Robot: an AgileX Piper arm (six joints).
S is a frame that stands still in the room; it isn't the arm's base.
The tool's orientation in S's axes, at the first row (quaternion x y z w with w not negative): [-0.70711, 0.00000, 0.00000, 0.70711]
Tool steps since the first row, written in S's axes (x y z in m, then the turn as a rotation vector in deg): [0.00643, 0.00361, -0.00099, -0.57, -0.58, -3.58]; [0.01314, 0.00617, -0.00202, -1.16, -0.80, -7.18]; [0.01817, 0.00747, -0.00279, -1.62, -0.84, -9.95]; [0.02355, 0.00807, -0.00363, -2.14, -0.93, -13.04]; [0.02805, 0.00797, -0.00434, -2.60, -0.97, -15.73]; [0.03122, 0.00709, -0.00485, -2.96, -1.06, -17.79]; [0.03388, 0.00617, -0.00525, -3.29, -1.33, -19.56]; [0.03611, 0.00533, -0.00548, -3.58, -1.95, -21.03]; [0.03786, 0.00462, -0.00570, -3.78, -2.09, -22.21]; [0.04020, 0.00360, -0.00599, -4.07, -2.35, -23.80]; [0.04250, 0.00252, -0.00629, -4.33, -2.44, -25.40]
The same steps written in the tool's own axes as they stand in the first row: [0.00643, 0.00099, 0.00361, -0.57, 3.58, -0.58]; [0.01314, 0.00202, 0.00617, -1.16, 7.18, -0.80]; [0.01817, 0.00279, 0.00747, -1.62, 9.95, -0.84]; [0.02355, 0.00363, 0.00807, -2.14, 13.04, -0.93]; [0.02805, 0.00434, 0.00797, -2.60, 15.73, -0.97]; [0.03122, 0.00485, 0.00709, -2.96, 17.79, -1.06]; [0.03388, 0.00525, 0.00617, -3.29, 19.56, -1.33]; [0.03611, 0.00548, 0.00533, -3.58, 21.03, -1.95]; [0.03786, 0.00570, 0.00462, -3.78, 22.21, -2.09]; [0.04020, 0.00599, 0.00360, -4.07, 23.80, -2.35]; [0.04250, 0.00629, 0.00252, -4.33, 25.40, -2.44]
